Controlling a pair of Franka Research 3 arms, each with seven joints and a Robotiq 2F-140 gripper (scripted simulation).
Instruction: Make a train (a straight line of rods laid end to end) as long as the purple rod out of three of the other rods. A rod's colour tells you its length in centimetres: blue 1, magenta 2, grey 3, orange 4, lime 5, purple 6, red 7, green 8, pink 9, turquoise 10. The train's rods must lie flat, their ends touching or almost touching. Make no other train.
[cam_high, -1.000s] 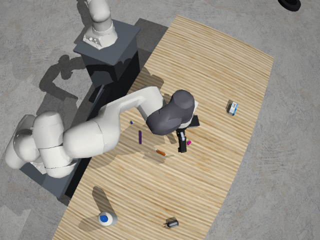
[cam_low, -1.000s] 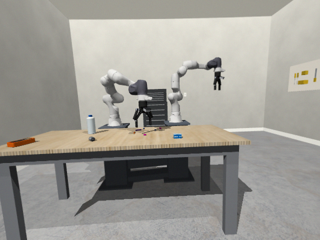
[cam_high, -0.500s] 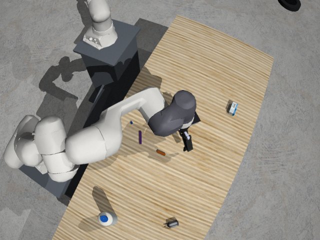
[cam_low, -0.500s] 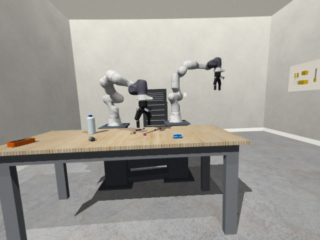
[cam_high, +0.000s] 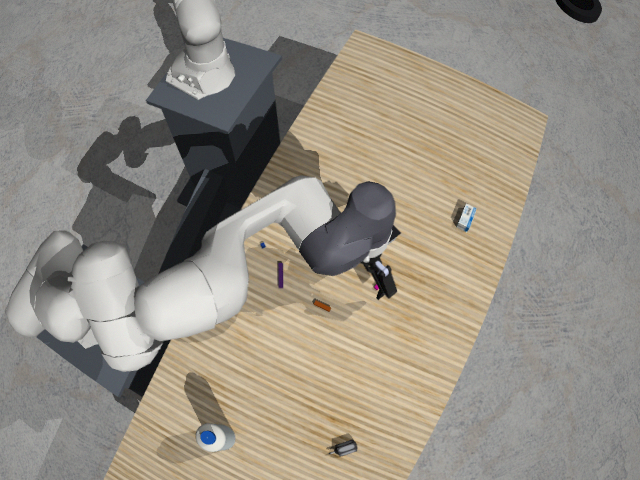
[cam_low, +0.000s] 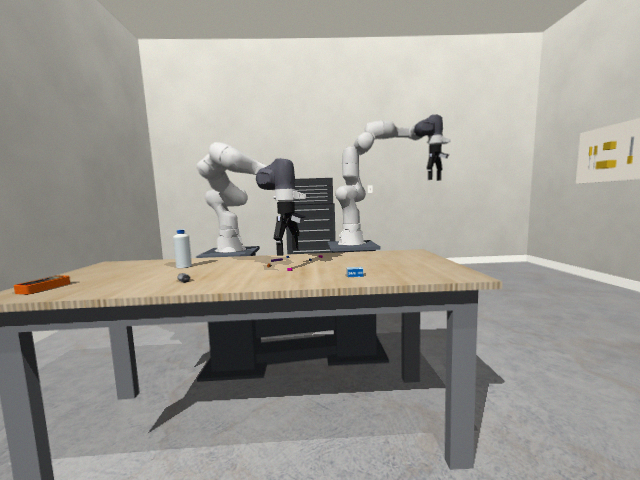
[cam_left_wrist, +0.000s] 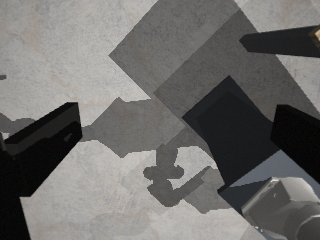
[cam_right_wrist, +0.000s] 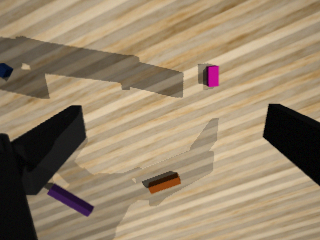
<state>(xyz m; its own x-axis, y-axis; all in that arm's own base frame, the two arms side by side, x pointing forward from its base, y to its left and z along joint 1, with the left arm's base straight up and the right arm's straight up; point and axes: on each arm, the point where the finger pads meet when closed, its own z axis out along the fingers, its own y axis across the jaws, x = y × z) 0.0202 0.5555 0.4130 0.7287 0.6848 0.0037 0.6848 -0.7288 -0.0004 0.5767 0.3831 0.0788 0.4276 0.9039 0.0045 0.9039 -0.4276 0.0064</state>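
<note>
Now: the orange rod 6 cm behind my right hand, 9 cm to the right of it and 7 cm below it. The rest, counted from my right hand: dark object 11 cm ahead, 41 cm to the right, 6 cm below; purple rod 18 cm behind, 5 cm to the right, 7 cm below; blue-and-white box 22 cm ahead, 24 cm to the left, 6 cm below.
</note>
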